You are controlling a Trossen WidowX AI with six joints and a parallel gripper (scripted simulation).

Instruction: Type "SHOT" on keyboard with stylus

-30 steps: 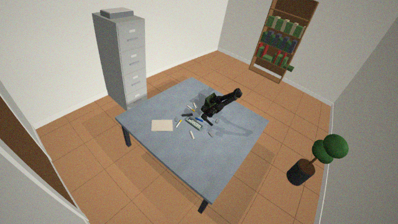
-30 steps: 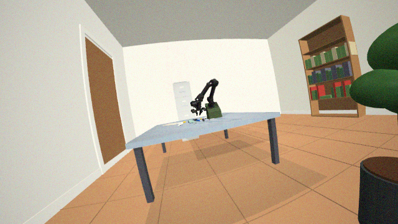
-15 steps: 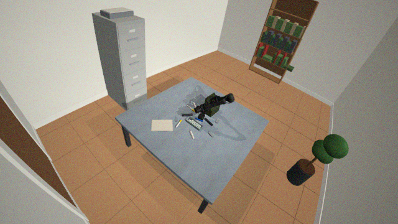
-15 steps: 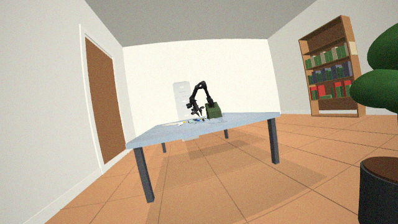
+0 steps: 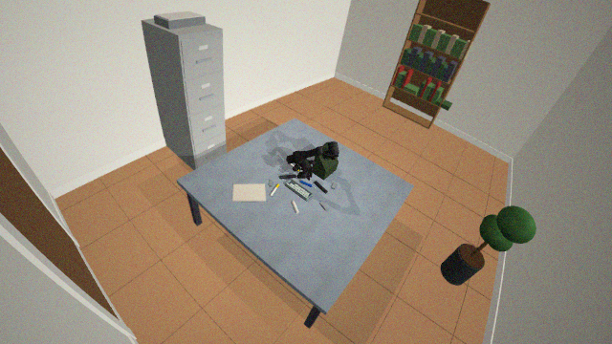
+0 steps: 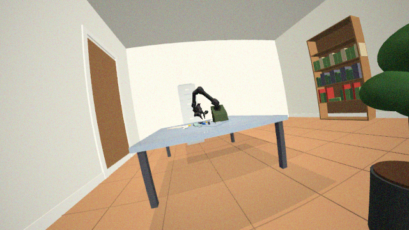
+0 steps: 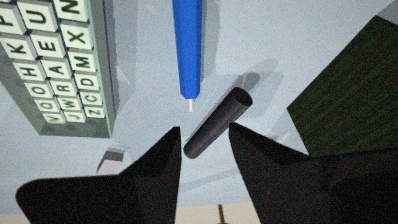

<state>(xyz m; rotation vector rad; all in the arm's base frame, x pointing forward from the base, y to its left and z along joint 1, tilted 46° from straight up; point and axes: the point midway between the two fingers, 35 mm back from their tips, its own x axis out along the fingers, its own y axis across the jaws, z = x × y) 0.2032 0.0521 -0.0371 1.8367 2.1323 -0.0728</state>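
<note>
My gripper tip is 60 mm above the blue stylus and 10 mm to the right of it. The rest, counted from my gripper tip: cream notepad (360 mm ahead, 240 mm to the right, 60 mm below); then grey block (200 mm to the right, 190 mm ahead, 60 mm below).
</note>
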